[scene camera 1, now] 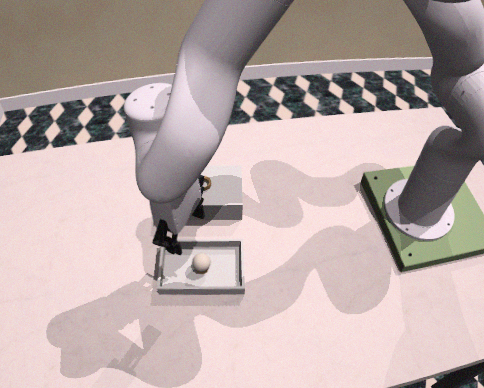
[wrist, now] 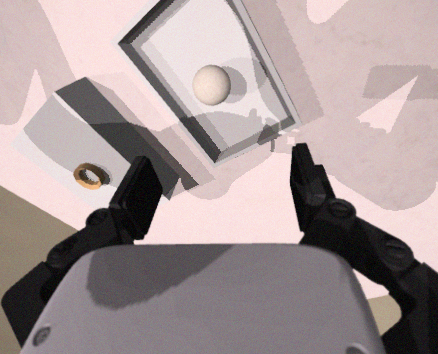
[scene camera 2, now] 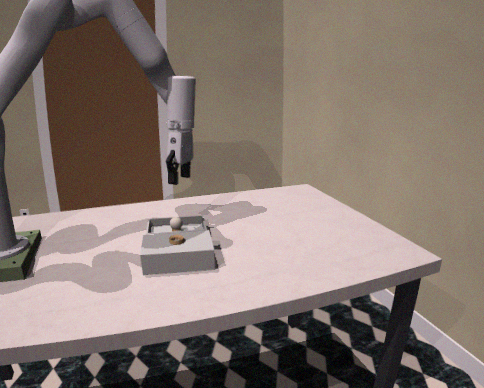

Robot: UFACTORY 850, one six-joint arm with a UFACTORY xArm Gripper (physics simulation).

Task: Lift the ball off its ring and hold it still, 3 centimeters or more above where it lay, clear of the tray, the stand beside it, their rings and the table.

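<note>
The cream ball [scene camera 1: 201, 262] [scene camera 2: 175, 223] [wrist: 211, 85] rests inside the shallow grey tray [scene camera 1: 200, 290] [scene camera 2: 192, 220] [wrist: 169, 101]. Its own ring is almost wholly hidden beneath it. The grey block-like stand [scene camera 1: 225, 194] [scene camera 2: 177, 261] [wrist: 50, 135] is beside the tray, with an empty orange-brown ring [scene camera 1: 210, 183] [scene camera 2: 176, 243] [wrist: 90, 185] on top. My gripper [scene camera 1: 187, 231] [scene camera 2: 179, 178] [wrist: 220, 168] is open and empty, pointing down, well above the tray and stand. In the wrist view the ball lies beyond the fingertips, above the gap between them.
The green base plate [scene camera 1: 470, 225] [scene camera 2: 15, 270] carries the arm at one side of the pale table [scene camera 1: 300, 350] [scene camera 2: 300, 260]. The tray's raised walls surround the ball, and a narrow gap separates tray and stand. Arm shadows fall over the table and stand.
</note>
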